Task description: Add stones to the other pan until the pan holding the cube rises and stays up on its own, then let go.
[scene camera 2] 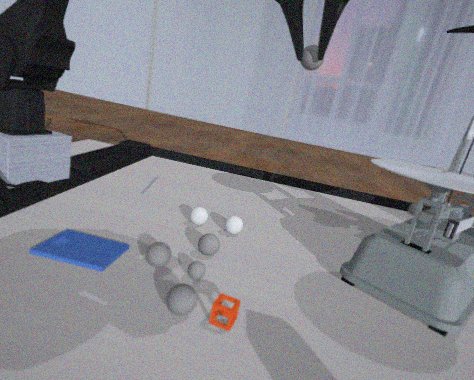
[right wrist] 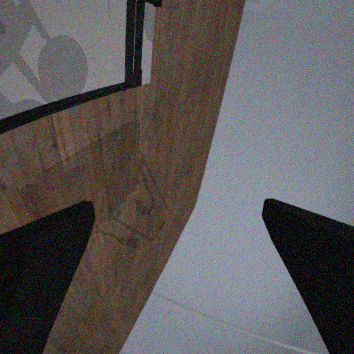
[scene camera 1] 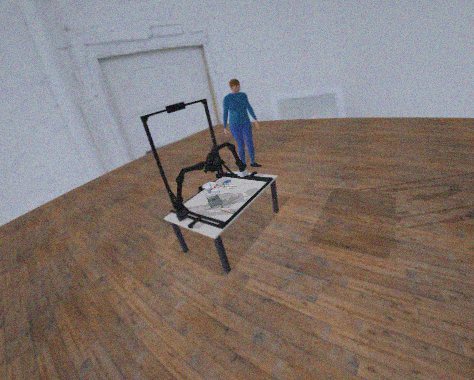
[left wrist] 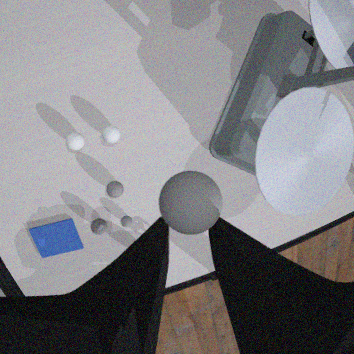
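Where they show: left gripper, fingertip midpoint: [scene camera 2: 309, 60] [left wrist: 188, 224]; right gripper, fingertip midpoint: [scene camera 2: 446, 6] [right wrist: 179, 208] [scene camera 1: 226, 167]; left arm's base, origin of the base link: [scene camera 2: 16, 129] [scene camera 1: 242, 170]; right arm's base, origin of the base link: [scene camera 1: 180, 210].
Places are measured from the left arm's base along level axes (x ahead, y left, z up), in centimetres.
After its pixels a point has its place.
Observation:
My left gripper [scene camera 2: 311, 56] {x 38.5, y 5.4, z 16.5 cm} [left wrist: 188, 224] {x 38.5, y 5.4, z 16.5 cm} is shut on a round grey stone [scene camera 2: 312, 61] {x 38.7, y 5.5, z 16.5 cm} [left wrist: 190, 197] {x 38.0, y 7.4, z 18.2 cm} and holds it high above the table. In the left wrist view the near pan [left wrist: 302, 150] {x 54.2, y 8.0, z 6.8 cm} of the grey-green scale [scene camera 2: 400, 277] {x 54.5, y 4.1, z -4.9 cm} [left wrist: 245, 95] {x 52.7, y 15.4, z -4.1 cm} lies right of the held stone, apart from it, and looks empty. Part of the other pan [left wrist: 335, 27] {x 59.6, y 23.2, z 5.6 cm} shows at the top right; no cube shows on that part. Several grey stones [scene camera 2: 182, 299] {x 36.0, y -12.7, z -6.6 cm} [left wrist: 115, 189] {x 32.6, y 0.7, z -6.1 cm} and two white balls [scene camera 2: 199, 216] {x 27.4, y 7.2, z -7.0 cm} [left wrist: 111, 135] {x 32.5, y 9.1, z -6.1 cm} lie on the table. My right gripper [right wrist: 179, 208] {x 53.2, y 45.9, z 33.6 cm} is open and empty, away from the scale.
A flat blue tile [scene camera 2: 80, 250] {x 21.4, y -9.4, z -8.3 cm} [left wrist: 56, 238] {x 21.2, y -8.5, z -8.3 cm} lies left of the stones. An orange open cube frame [scene camera 2: 214, 318] {x 38.6, y -10.9, z -8.5 cm} lies near the largest stone. A thin stick [scene camera 2: 149, 185] {x 11.2, y 17.9, z -8.6 cm} lies farther back. A black frame [scene camera 1: 250, 199] {x 37.1, y 52.3, z -7.3 cm} edges the table. A person [scene camera 1: 237, 110] stands behind the table.

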